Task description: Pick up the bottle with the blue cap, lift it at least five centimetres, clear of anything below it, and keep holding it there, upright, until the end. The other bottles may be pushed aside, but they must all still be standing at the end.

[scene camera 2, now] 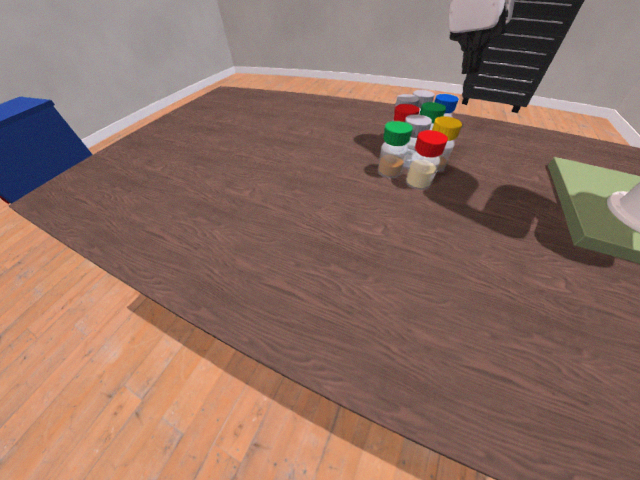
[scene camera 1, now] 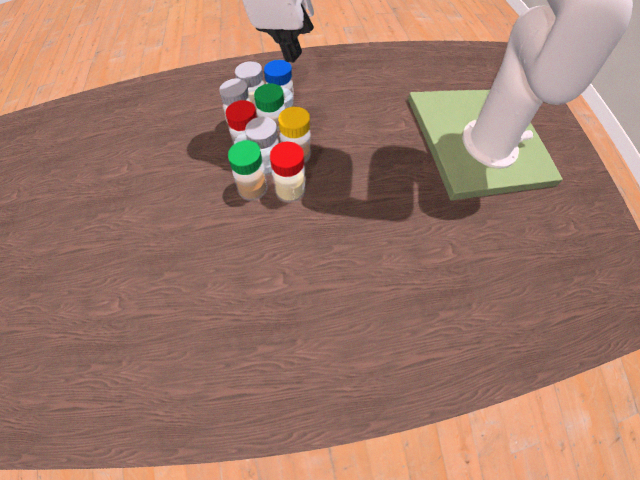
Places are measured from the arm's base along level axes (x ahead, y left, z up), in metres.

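Pixels of known places: gripper, fingertip midpoint: (scene camera 2: 469, 73) (scene camera 1: 293, 57); arm's base, origin of the base link: (scene camera 1: 490, 144).
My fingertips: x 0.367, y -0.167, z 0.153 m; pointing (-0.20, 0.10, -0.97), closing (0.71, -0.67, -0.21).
Ahead of a thing's pixels: the offset from my fingertips to its top centre.
The bottle with the blue cap {0.018 m ahead, 0.071 m right, 0.073 m down} (scene camera 1: 278, 72) (scene camera 2: 446, 103) stands upright at the back right of the bottle group, its body partly hidden by the dark green-capped bottle {0.051 m ahead, 0.002 m right, 0.073 m down} (scene camera 1: 269, 98) (scene camera 2: 432, 111). A grey-capped bottle {0.075 m ahead, 0.086 m right, 0.073 m down} (scene camera 1: 248, 74) (scene camera 2: 423, 97) stands just left of it. My gripper (scene camera 1: 292, 57) (scene camera 2: 466, 71) is shut and empty. Its fingertips show above and slightly right of the blue cap in both views, apart from it. How far they are from it in depth is hard to tell.
Nearer stand bottles with yellow {0.023 m ahead, 0.076 m left, 0.073 m down} (scene camera 1: 294, 122) (scene camera 2: 447, 128), dark red {0.109 m ahead, 0.027 m left, 0.073 m down} (scene camera 1: 241, 115) (scene camera 2: 406, 112), bright red {0.054 m ahead, 0.153 m left, 0.073 m down} (scene camera 1: 287, 159) (scene camera 2: 431, 143) and green {0.120 m ahead, 0.128 m left, 0.073 m down} (scene camera 1: 245, 157) (scene camera 2: 398, 133) caps, and two more grey-capped ones, all upright. The arm's green base plate (scene camera 1: 439, 129) (scene camera 2: 568, 206) lies to the right.
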